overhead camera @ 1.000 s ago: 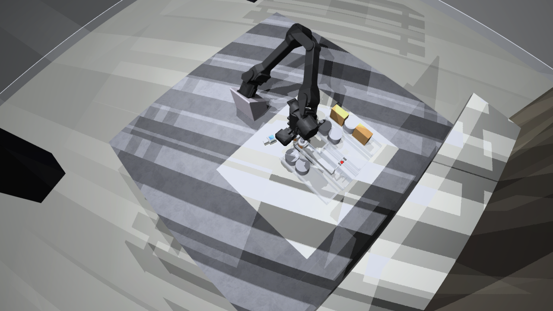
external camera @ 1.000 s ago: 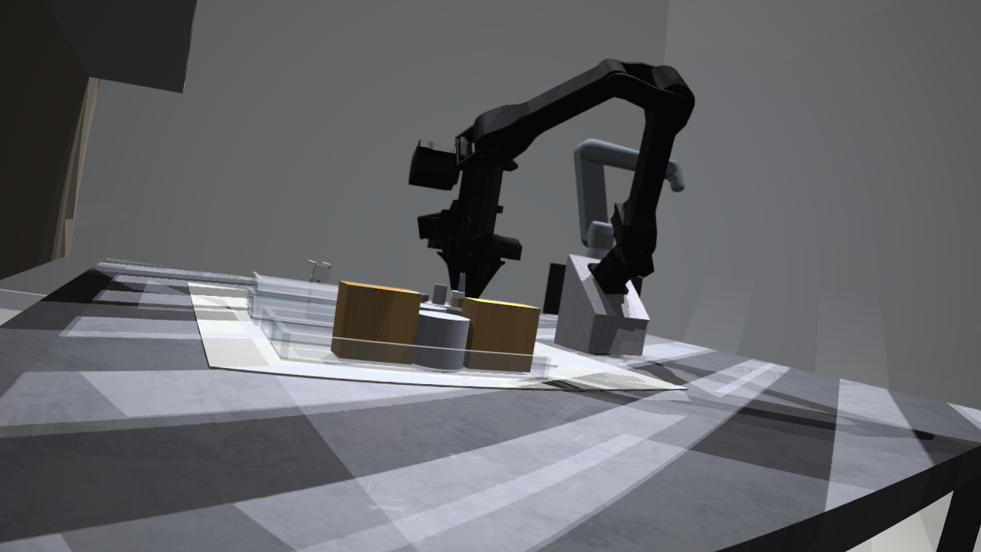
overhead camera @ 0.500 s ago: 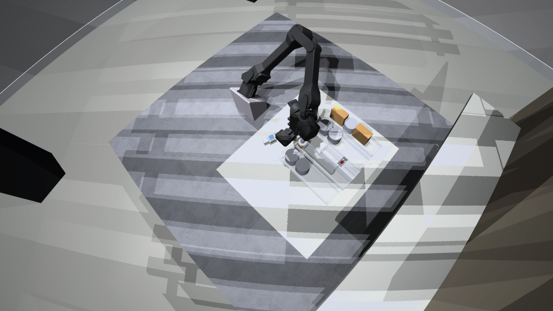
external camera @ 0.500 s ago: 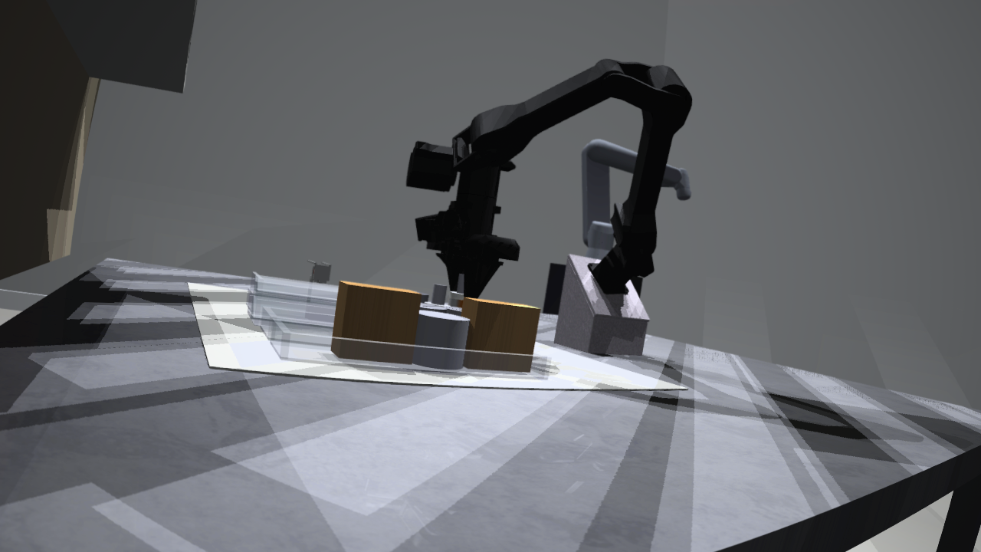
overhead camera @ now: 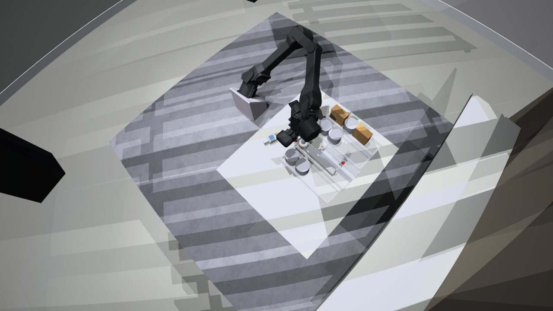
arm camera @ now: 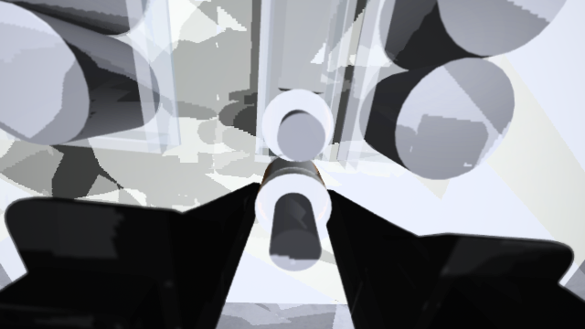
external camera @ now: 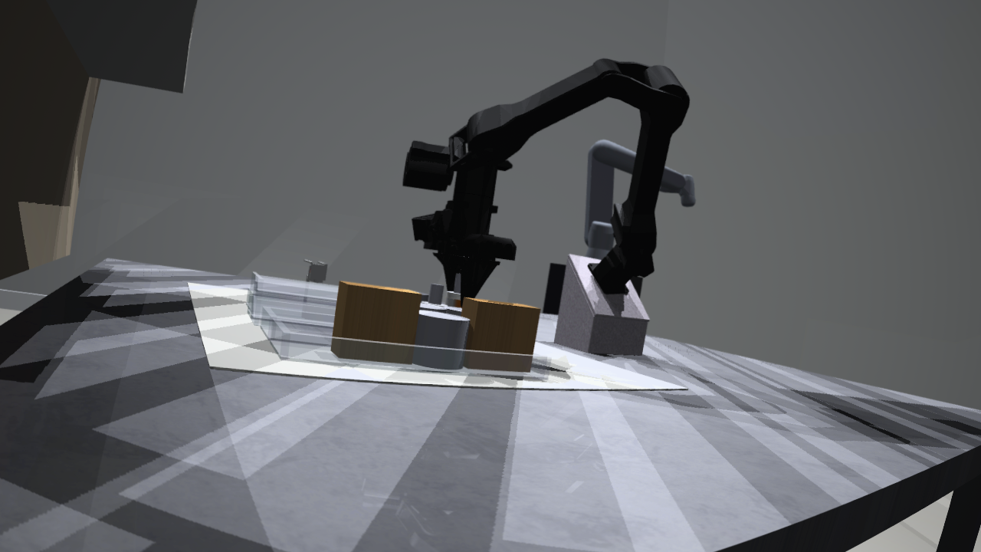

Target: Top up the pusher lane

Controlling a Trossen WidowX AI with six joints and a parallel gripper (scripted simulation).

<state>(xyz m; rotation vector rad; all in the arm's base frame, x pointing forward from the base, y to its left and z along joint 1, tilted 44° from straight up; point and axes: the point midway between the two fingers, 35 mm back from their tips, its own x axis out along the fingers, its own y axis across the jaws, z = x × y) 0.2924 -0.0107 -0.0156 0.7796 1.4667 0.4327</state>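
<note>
The small blue-banded jar is 10 cm behind my gripper tip, 7 cm to the right of it and 3 cm below it. Round my gripper tip: clear sprung lane 18 cm ahead, 3 cm below, 1 cm to the right; red marker 23 cm ahead, 2 cm above.
</note>
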